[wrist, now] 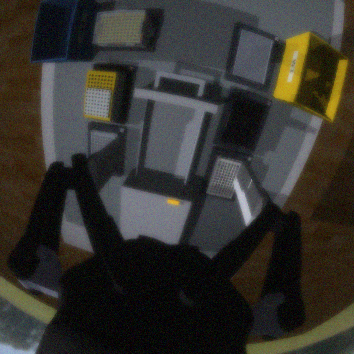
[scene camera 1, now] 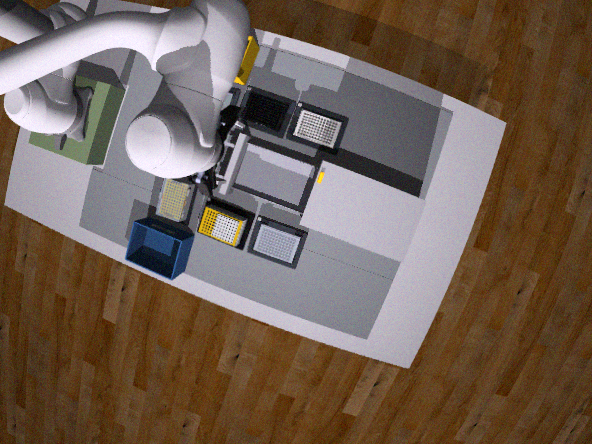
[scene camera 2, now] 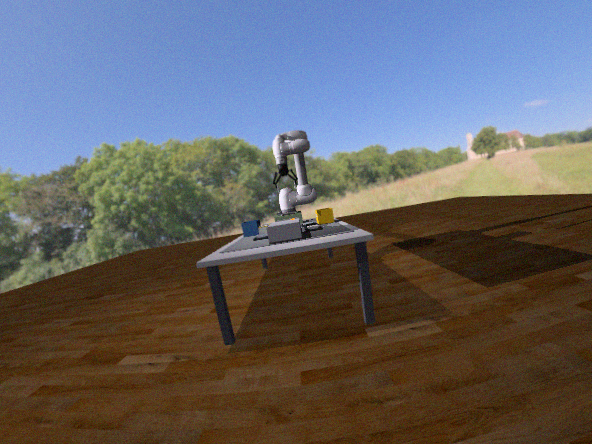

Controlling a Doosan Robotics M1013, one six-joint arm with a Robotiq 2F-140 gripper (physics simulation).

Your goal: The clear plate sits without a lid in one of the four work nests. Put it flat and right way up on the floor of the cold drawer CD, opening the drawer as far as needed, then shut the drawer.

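Where they show: gripper, between the fingertips: (wrist: 181, 159) (scene camera 1: 229, 152) (scene camera 2: 287, 191); arm's base, origin of its link: (scene camera 1: 68, 112) (scene camera 2: 289, 213).
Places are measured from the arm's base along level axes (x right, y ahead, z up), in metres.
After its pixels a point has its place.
The clear plate (scene camera 1: 277, 243) {x 0.288, y 0.796, z -0.094 m} (wrist: 103, 141) {x 0.280, y 0.759, z -0.085 m} lies lidless in a dark work nest (scene camera 1: 253, 246) {x 0.313, y 0.728, z -0.091 m} beside the drawer; a finger pad partly hides it in the wrist view. The cold drawer CD (scene camera 1: 234, 164) {x 0.074, y 0.631, z -0.017 m} (wrist: 175, 98) {x 0.071, y 0.623, z -0.016 m} stands open from its light grey cabinet (scene camera 1: 365, 210) {x 0.121, y 1.028, z -0.008 m} (wrist: 152, 212) {x 0.115, y 0.933, z -0.008 m}. Its bare grey floor shows, and its handle is on the front panel. My gripper (scene camera 1: 218, 151) {x 0.042, y 0.667, z 0.205 m} (scene camera 2: 285, 184) {x 0.042, y 0.667, z 0.205 m} (wrist: 181, 159) {x 0.042, y 0.667, z 0.205 m} is open and empty, high above the table, and the arm partly hides it in scene camera 1.
Other nests hold a yellow-and-white rack (scene camera 1: 222, 226) {x 0.263, y 0.628, z -0.033 m} (wrist: 100, 96) {x 0.256, y 0.623, z -0.034 m}, a white plate (scene camera 1: 317, 128) {x -0.085, y 0.842, z -0.085 m} (wrist: 224, 176) {x -0.084, y 0.839, z -0.094 m} and a black item (scene camera 1: 267, 110) {x -0.110, y 0.680, z -0.085 m} (wrist: 244, 119) {x -0.106, y 0.661, z -0.085 m}. A cream plate (scene camera 1: 175, 200) {x 0.218, y 0.462, z -0.033 m} (wrist: 120, 28) {x 0.209, y 0.456, z -0.033 m}, blue bin (scene camera 1: 182, 255) {x 0.384, y 0.515, z -0.034 m} (scene camera 2: 251, 228) {x 0.381, y 0.515, z -0.047 m} and yellow bin (scene camera 2: 325, 216) {x -0.247, y 0.594, z -0.051 m} (wrist: 291, 72) {x -0.191, y 0.515, z -0.032 m} stand beyond the drawer front.
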